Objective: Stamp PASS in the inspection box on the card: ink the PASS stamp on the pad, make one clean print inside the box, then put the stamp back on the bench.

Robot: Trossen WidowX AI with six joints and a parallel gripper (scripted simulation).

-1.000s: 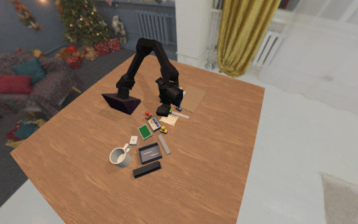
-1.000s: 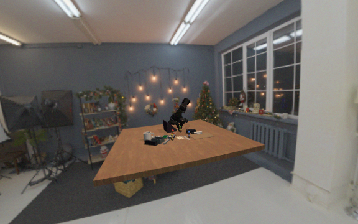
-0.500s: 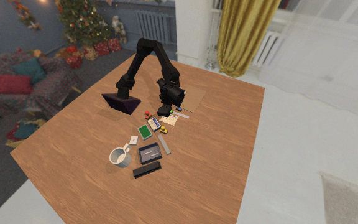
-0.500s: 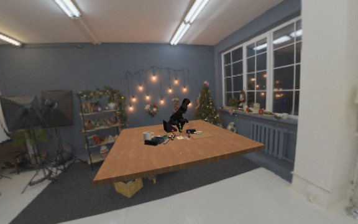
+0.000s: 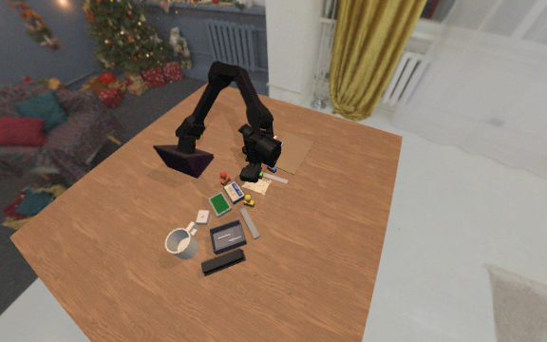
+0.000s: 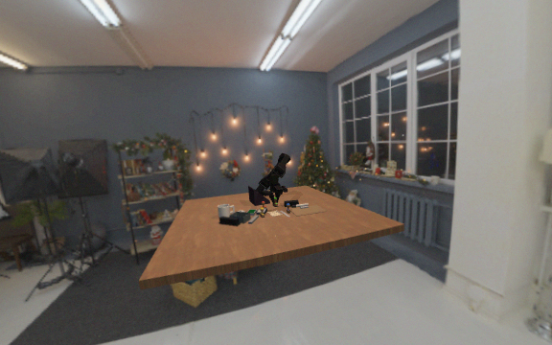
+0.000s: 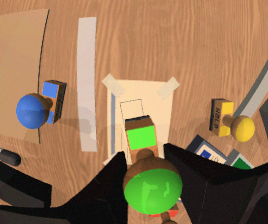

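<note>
My gripper tip is 80 mm above the card and 10 mm past it. Round my gripper tip: green-knobbed PASS stamp right at my gripper tip; then ruler 70 mm below, 50 mm to the left, 40 mm ahead; then blue-knobbed stamp 90 mm to the left, 60 mm below, 20 mm ahead.
</note>
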